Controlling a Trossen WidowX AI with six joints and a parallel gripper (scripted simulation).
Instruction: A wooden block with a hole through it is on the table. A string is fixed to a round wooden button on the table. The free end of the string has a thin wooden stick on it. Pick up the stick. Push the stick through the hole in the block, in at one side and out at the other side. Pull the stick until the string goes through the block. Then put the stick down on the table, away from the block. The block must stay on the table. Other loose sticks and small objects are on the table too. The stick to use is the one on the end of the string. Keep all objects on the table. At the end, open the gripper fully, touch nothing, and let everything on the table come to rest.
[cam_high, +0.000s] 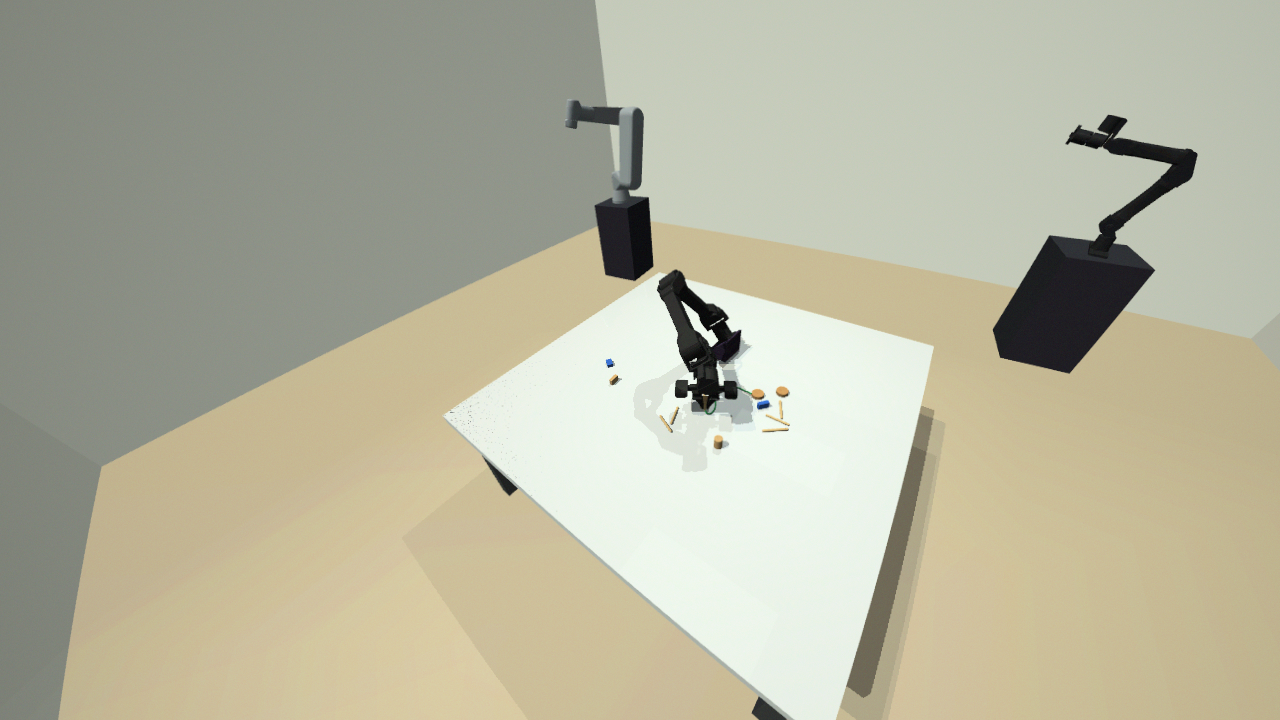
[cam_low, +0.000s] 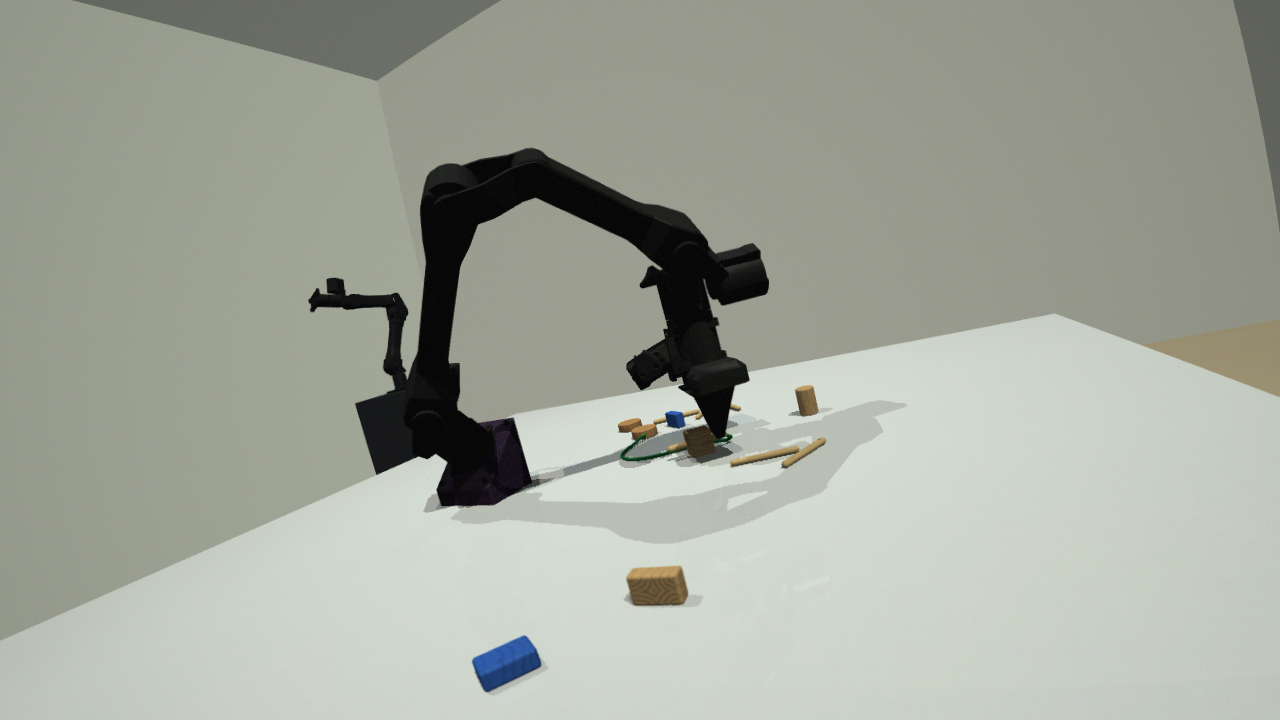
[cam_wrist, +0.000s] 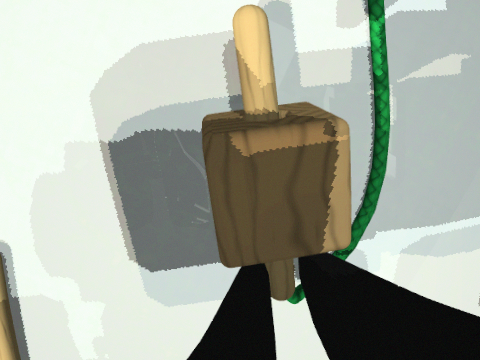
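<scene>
Right now my gripper tip is 1 cm past the thin wooden stick and 1 cm to the left of it. Also, from my gripper tip: wooden cylinder: 11 cm ahead, 9 cm to the left; small wooden cube: 2 cm behind, 1 cm to the right.
</scene>
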